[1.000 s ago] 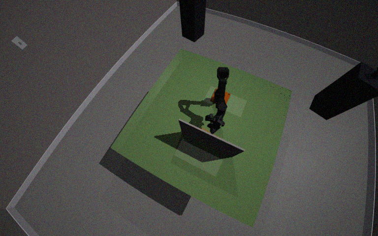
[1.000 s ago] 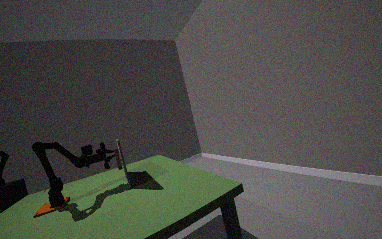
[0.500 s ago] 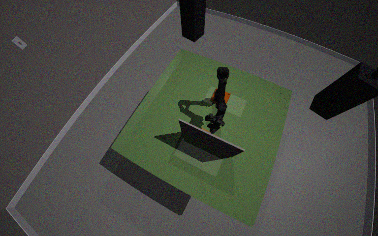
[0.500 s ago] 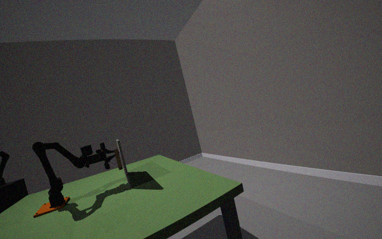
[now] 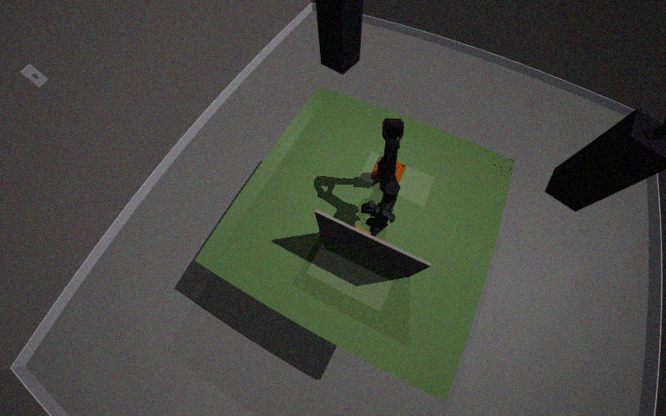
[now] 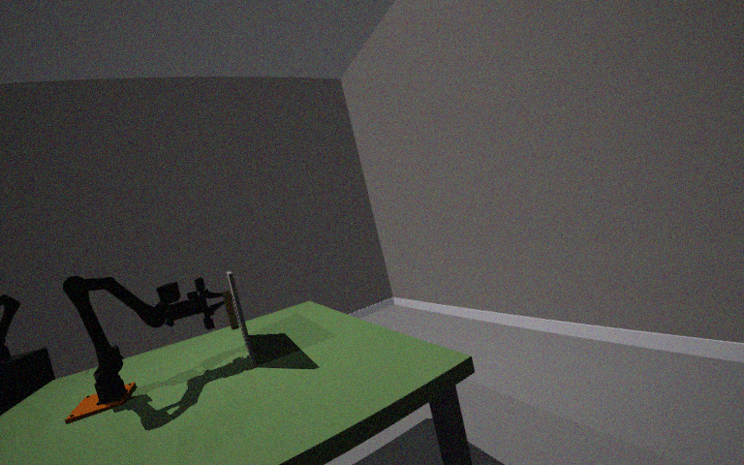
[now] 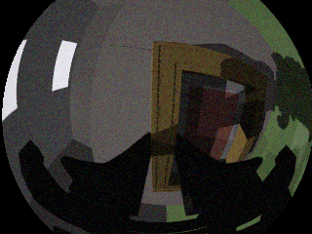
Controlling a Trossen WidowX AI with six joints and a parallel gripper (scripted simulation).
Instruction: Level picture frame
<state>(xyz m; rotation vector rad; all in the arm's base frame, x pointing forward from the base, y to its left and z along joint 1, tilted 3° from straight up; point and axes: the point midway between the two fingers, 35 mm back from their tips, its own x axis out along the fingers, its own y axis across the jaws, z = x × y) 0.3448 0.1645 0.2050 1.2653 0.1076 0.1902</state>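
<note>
Now: the picture frame 1 cm ahead of my gripper tip, 1 cm to the right of it and 5 cm below it. Round my gripper tip: wall panel 2 cm ahead, 6 cm below.
</note>
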